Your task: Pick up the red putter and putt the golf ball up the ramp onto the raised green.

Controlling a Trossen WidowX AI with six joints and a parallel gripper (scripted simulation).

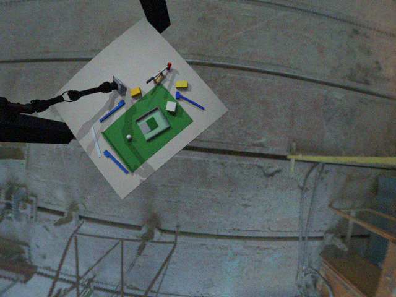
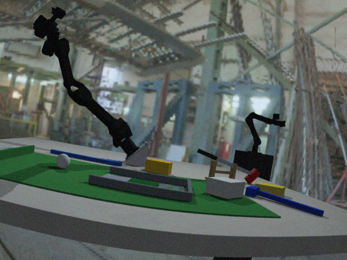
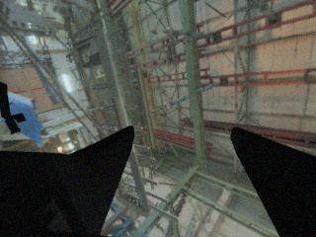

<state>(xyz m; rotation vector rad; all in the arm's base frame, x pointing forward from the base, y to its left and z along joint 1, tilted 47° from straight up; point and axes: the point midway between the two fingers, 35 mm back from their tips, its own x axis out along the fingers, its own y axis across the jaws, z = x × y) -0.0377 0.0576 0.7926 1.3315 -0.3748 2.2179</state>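
My gripper tip is 900 mm to the right of the red putter, 590 mm above it and 350 mm short of it. Round my gripper tip: white block 750 mm to the left, 630 mm below, 630 mm ahead; then white golf ball 630 mm below, 530 mm ahead, 290 mm to the left; then white bar 650 mm below, 300 mm ahead, 20 mm to the left.
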